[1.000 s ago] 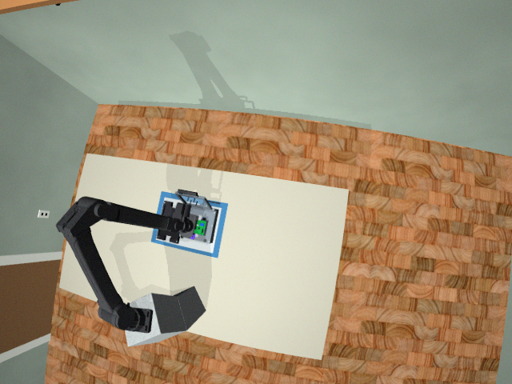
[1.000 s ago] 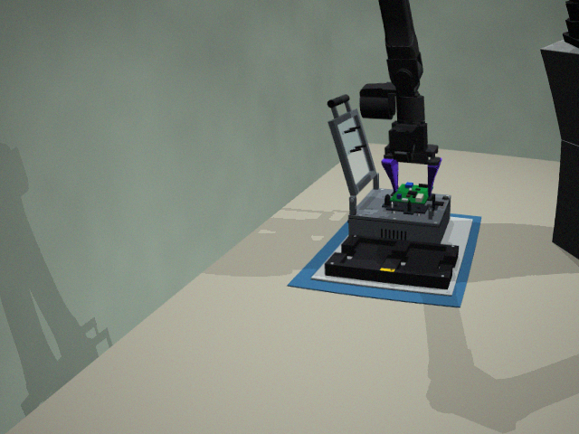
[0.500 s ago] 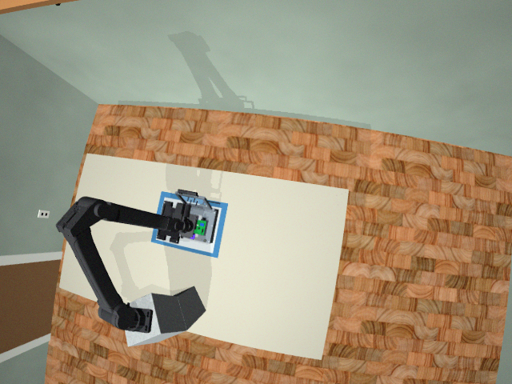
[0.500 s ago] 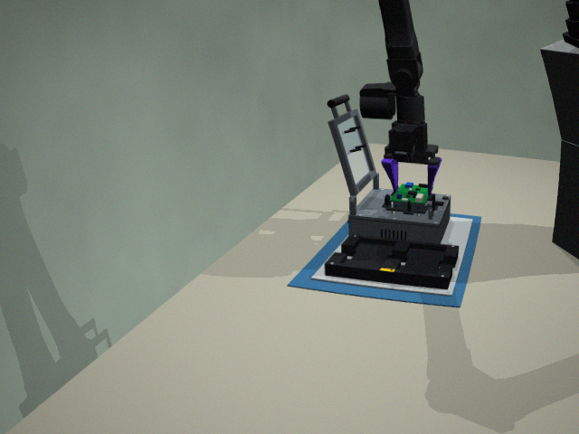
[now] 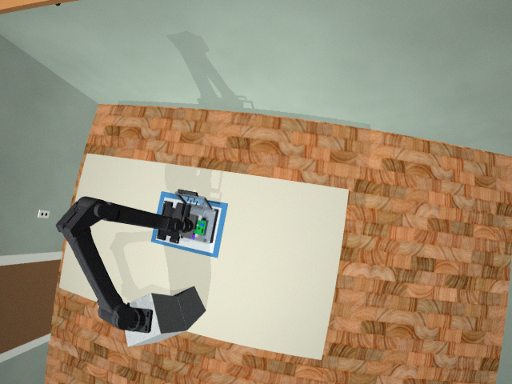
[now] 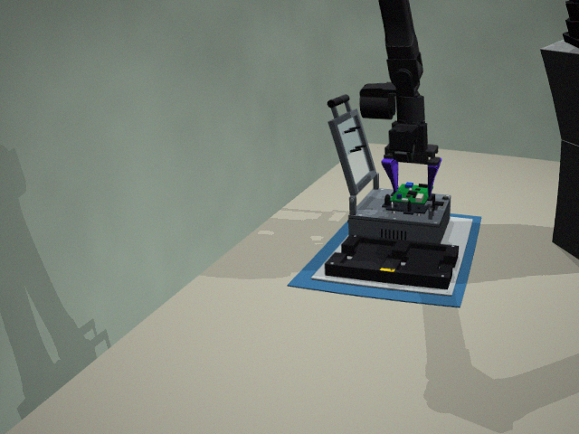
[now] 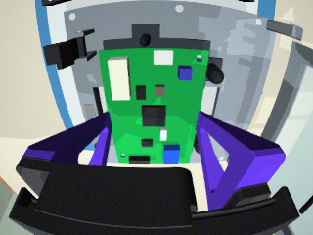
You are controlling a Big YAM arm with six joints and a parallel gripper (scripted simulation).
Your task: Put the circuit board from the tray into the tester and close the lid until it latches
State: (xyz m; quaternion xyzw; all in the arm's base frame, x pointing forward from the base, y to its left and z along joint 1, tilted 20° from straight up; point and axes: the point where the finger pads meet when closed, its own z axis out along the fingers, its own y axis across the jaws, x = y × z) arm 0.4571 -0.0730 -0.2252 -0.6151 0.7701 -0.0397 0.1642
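Now: hand right at the green circuit board. From my hand the other things lie so: tester 40 mm ahead, 30 mm to the left, 20 mm above; tester lid 120 mm ahead, 20 mm to the right, 90 mm above; tester plate 10 mm ahead, 20 mm below.
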